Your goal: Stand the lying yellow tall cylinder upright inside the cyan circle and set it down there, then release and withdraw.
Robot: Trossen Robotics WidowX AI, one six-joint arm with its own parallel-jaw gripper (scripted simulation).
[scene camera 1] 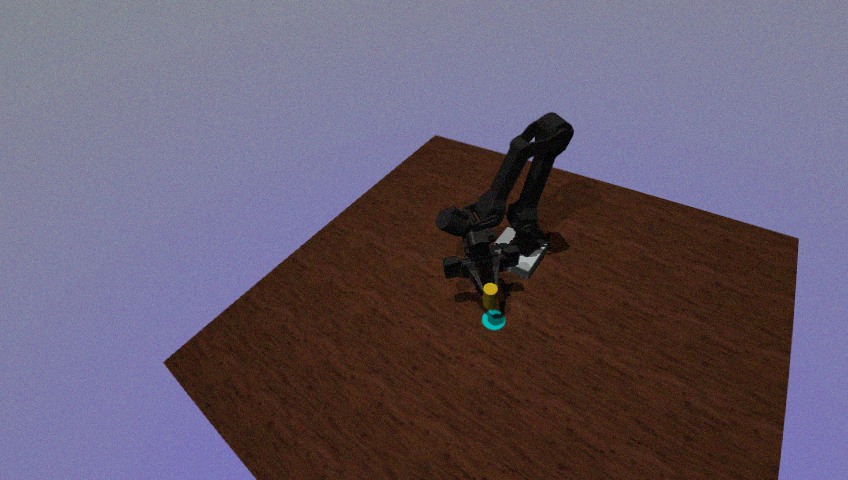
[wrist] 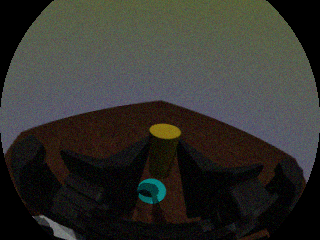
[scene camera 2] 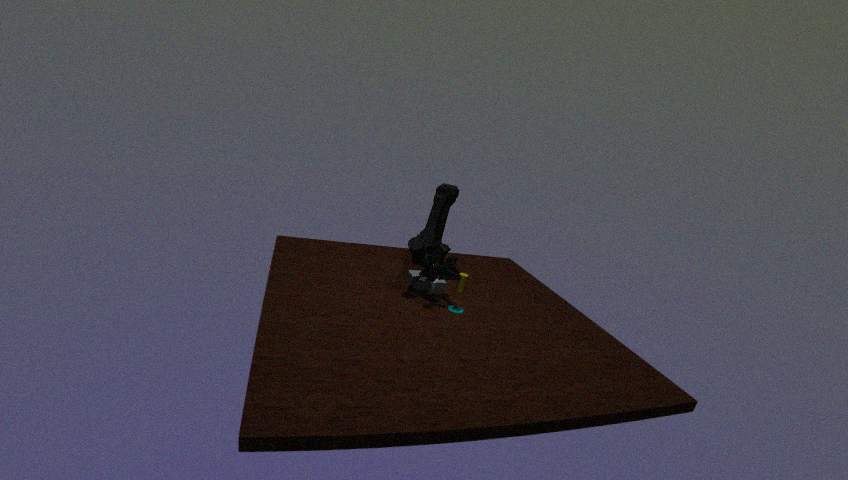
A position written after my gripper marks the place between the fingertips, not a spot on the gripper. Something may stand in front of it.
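Observation:
My gripper (scene camera 1: 490, 290), (wrist: 163, 141), (scene camera 2: 462, 277) holds a yellow tall cylinder.

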